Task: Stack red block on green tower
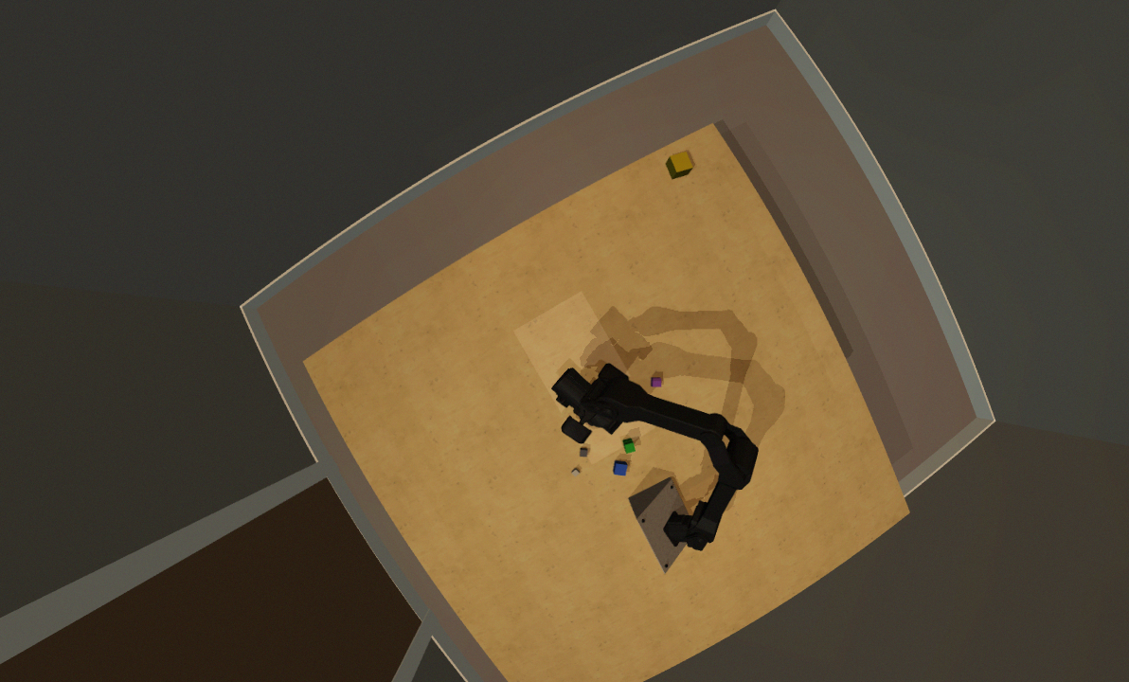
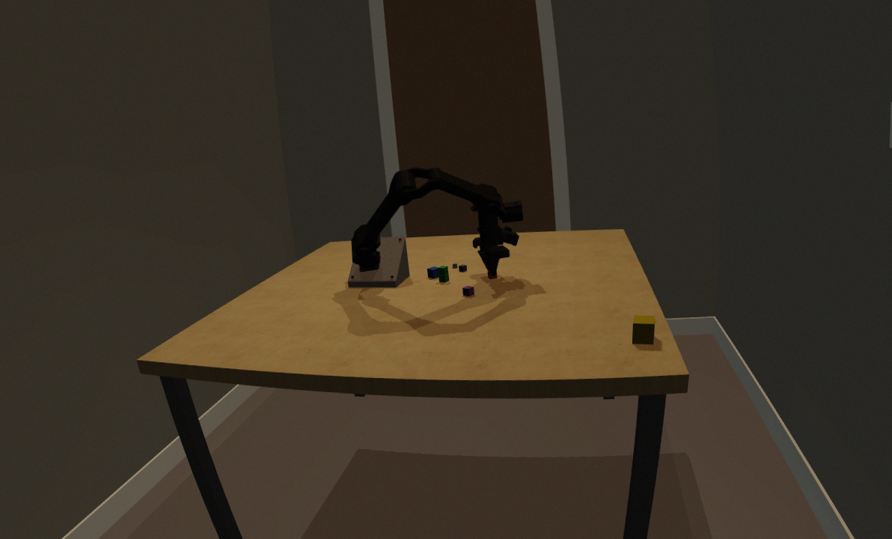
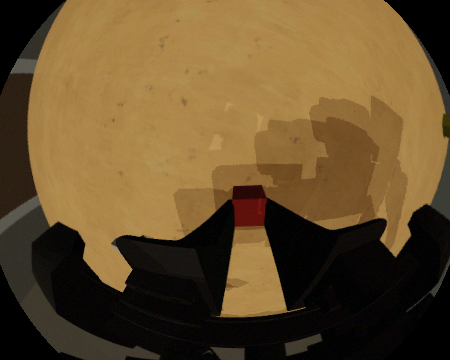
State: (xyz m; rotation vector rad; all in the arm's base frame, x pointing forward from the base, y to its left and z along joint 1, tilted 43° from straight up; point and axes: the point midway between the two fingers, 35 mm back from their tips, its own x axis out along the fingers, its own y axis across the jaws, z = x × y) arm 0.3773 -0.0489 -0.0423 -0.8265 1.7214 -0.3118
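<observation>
Now: the blue block 19 cm behind my gripper tip, 4 cm to the left of it and 1 cm above it. Also, from my gripper tip: purple block: 15 cm to the right, 5 cm behind; red block: right at my gripper tip; large yellow block: 52 cm to the right, 37 cm ahead, 1 cm above.
</observation>
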